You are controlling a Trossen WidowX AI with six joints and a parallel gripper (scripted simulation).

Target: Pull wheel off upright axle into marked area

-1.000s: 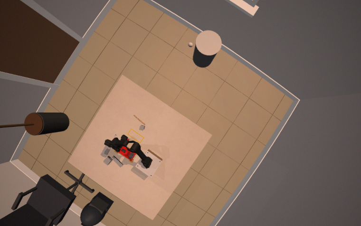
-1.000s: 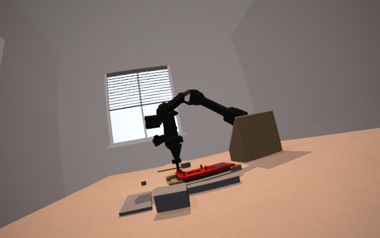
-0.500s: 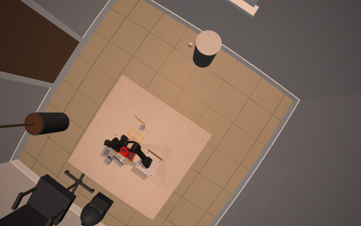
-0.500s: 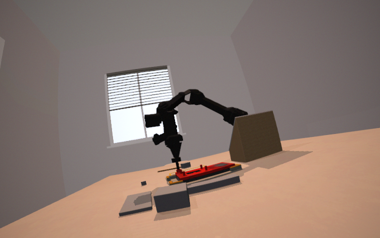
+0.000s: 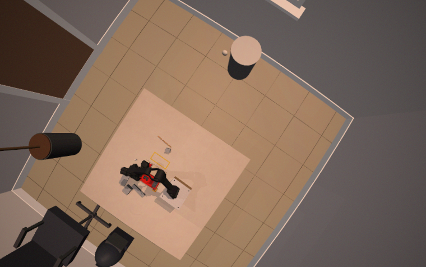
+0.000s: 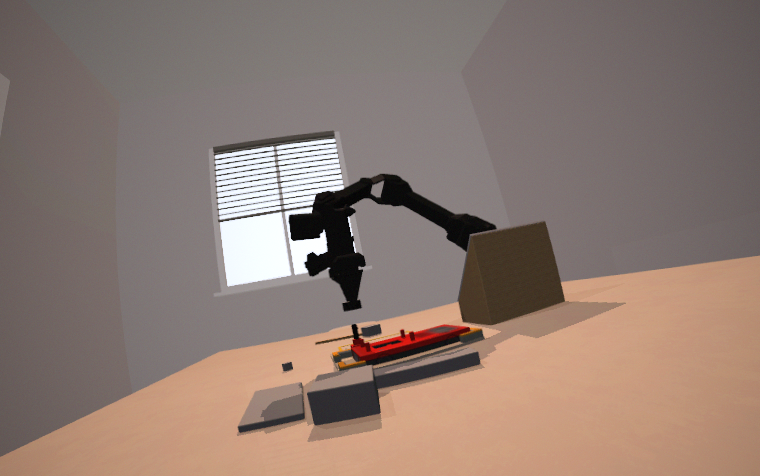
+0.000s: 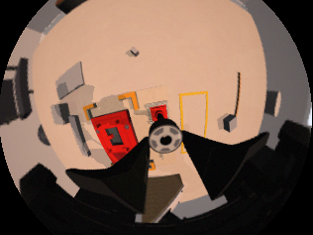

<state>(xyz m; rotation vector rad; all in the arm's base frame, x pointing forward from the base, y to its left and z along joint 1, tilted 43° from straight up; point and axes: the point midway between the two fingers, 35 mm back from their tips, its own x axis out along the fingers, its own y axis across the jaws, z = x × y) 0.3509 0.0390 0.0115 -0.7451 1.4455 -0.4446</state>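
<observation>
Now: gripper tip 24 cm to the left of the grey cube, 9 cm above it and 3 cm past it. Round my gripper tip: black wheel right at my gripper tip.
</observation>
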